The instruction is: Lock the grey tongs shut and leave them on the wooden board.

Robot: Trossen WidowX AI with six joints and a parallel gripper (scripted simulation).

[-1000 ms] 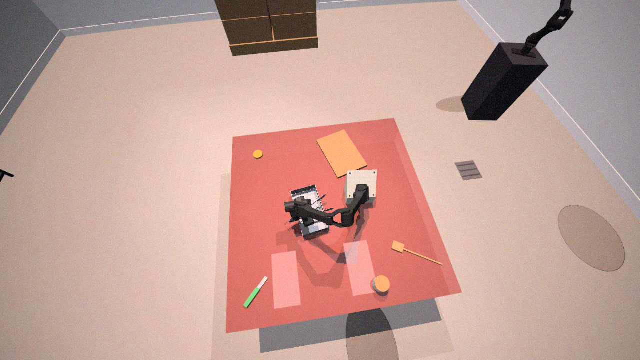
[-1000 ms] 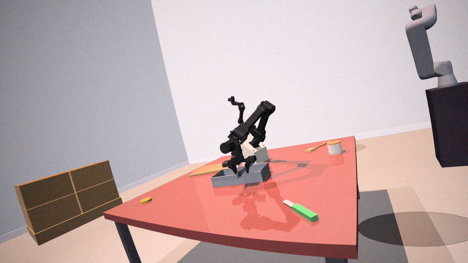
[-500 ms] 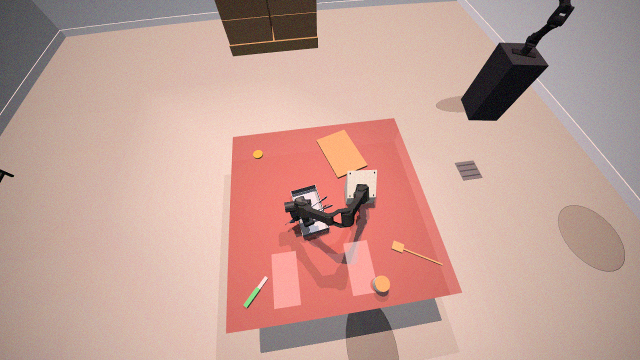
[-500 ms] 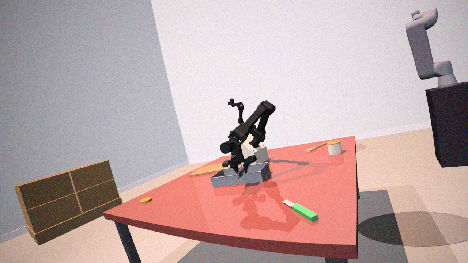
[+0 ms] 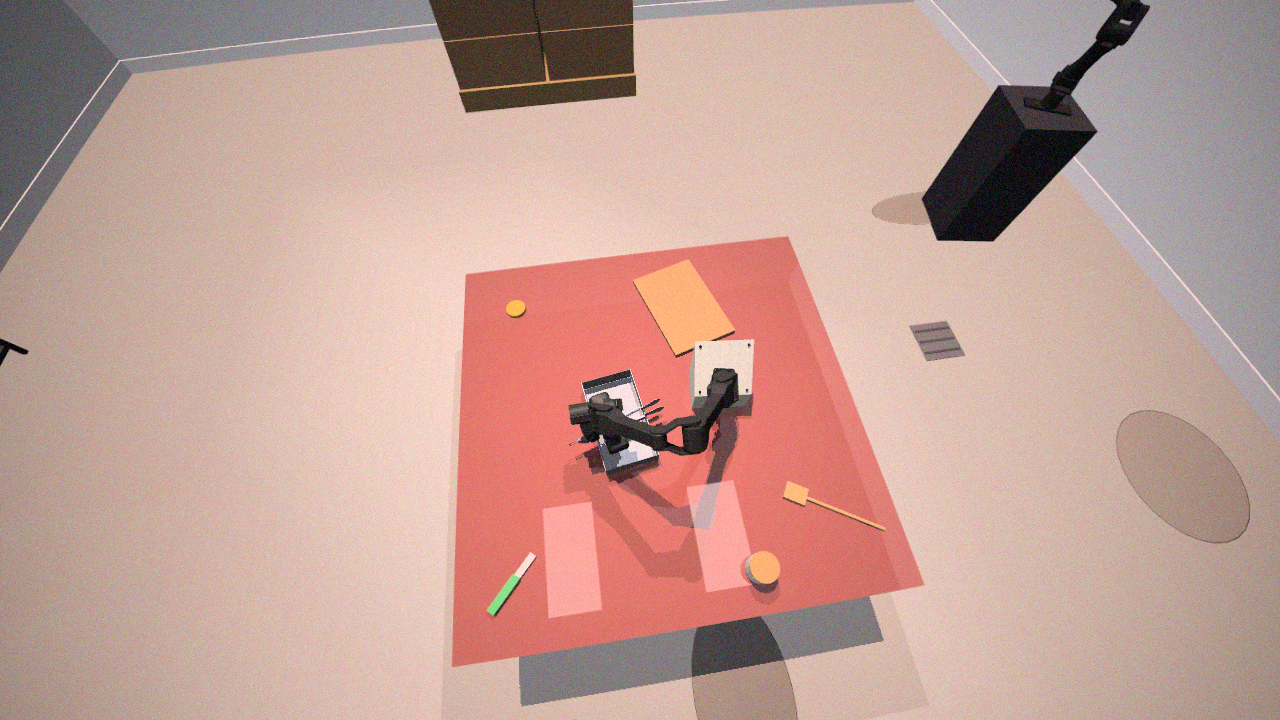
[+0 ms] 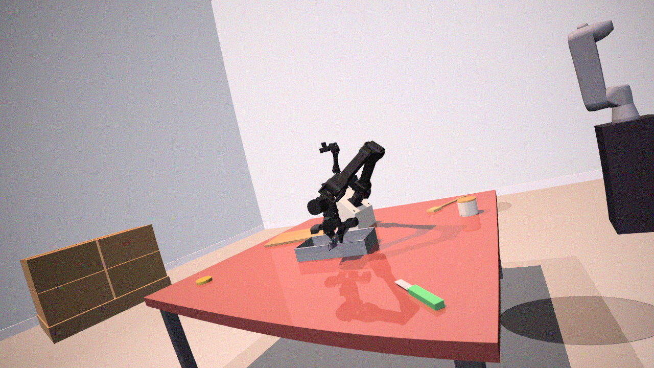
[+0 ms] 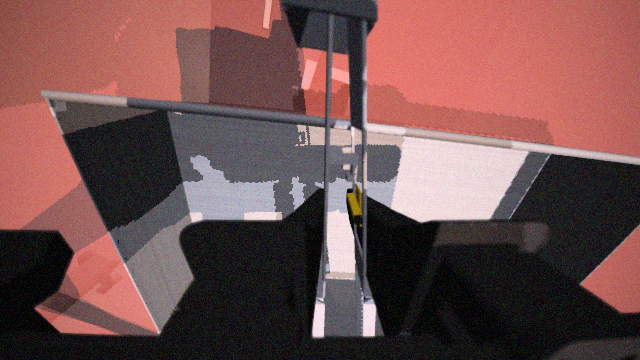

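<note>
My gripper tip is now 3 cm past the grey roasting tin and 4 cm to the left of it. From my gripper tip the other things lie so: green-handled tool 25 cm ahead, 43 cm to the left, 2 cm below; then wooden board 24 cm behind, 50 cm to the right, 2 cm below; then orange disc 37 cm ahead, 48 cm to the right, 2 cm below.
</note>
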